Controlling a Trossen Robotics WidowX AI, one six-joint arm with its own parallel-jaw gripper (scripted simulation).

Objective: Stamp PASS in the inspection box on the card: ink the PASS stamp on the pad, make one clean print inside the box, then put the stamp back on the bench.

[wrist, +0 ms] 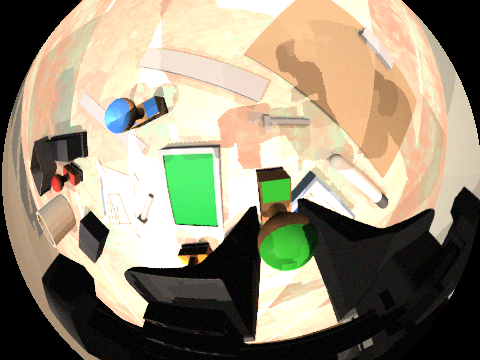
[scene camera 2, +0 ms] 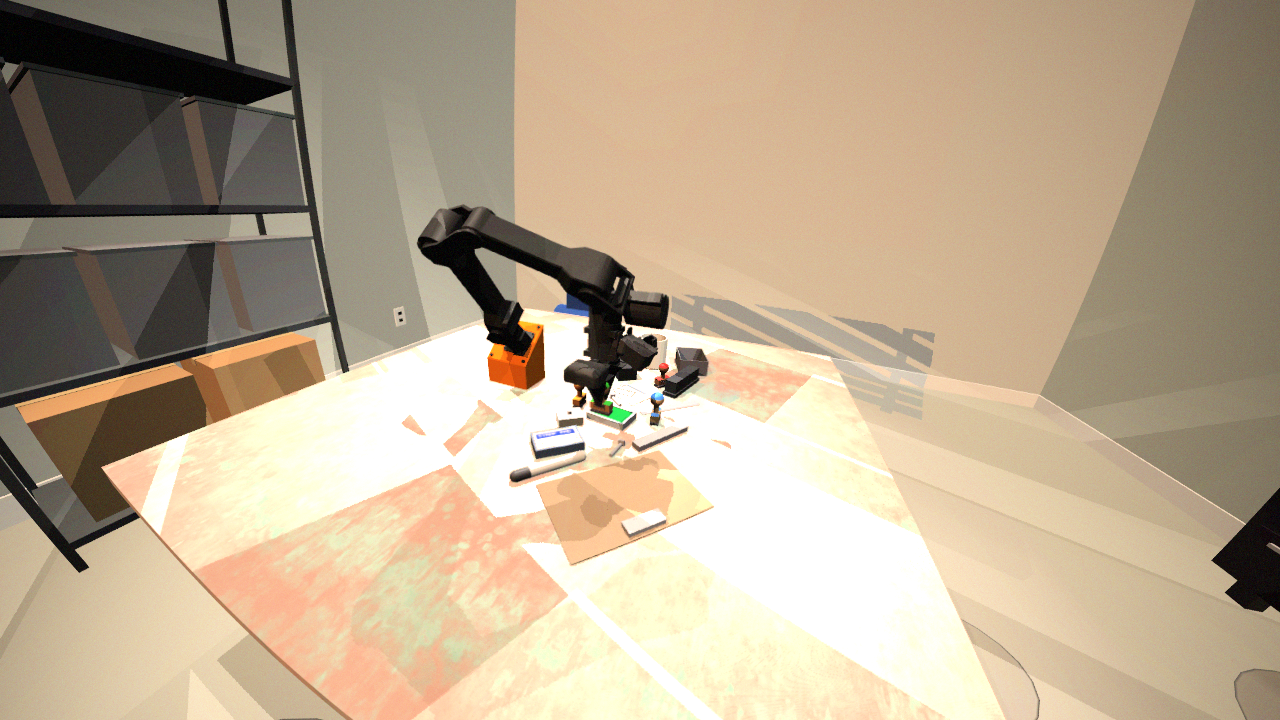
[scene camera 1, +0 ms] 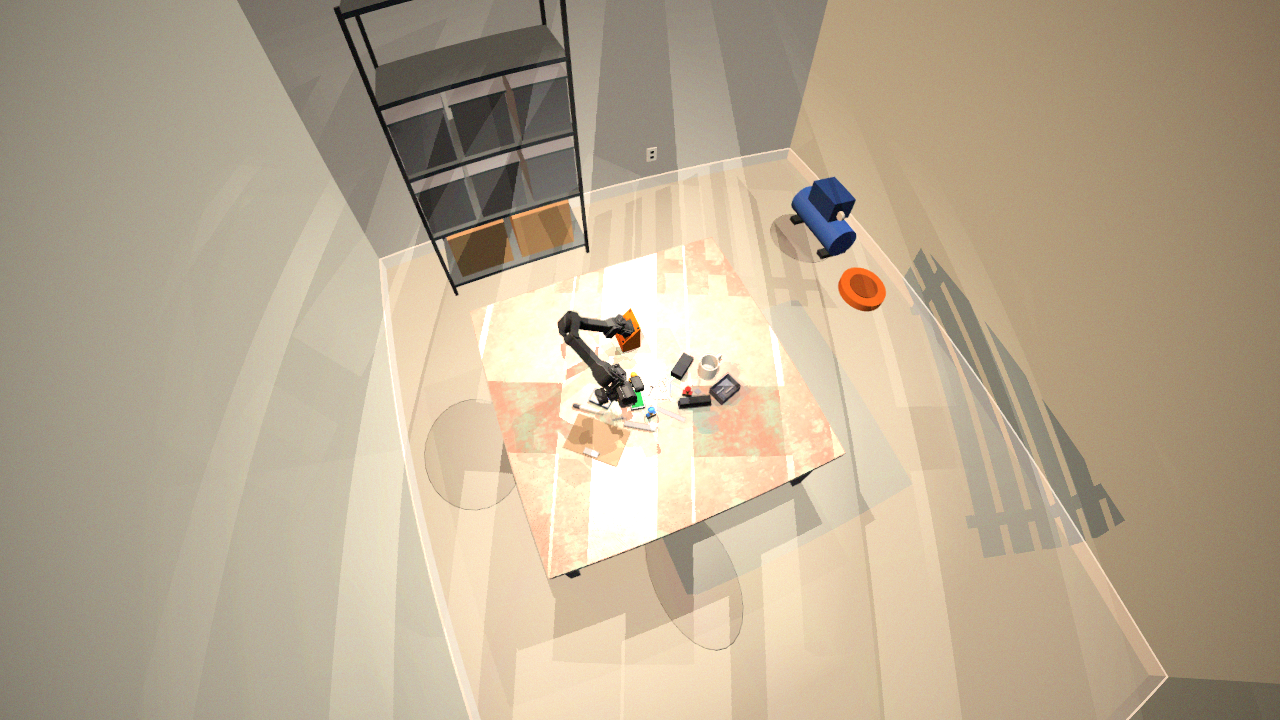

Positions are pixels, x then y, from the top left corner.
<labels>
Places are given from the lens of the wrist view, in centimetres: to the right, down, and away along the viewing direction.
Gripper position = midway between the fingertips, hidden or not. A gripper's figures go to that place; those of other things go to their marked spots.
my gripper [wrist: 277, 208]: 2, 2, 10
green-knobbed stamp [wrist: 287, 240]: 2, 2, 6
</labels>
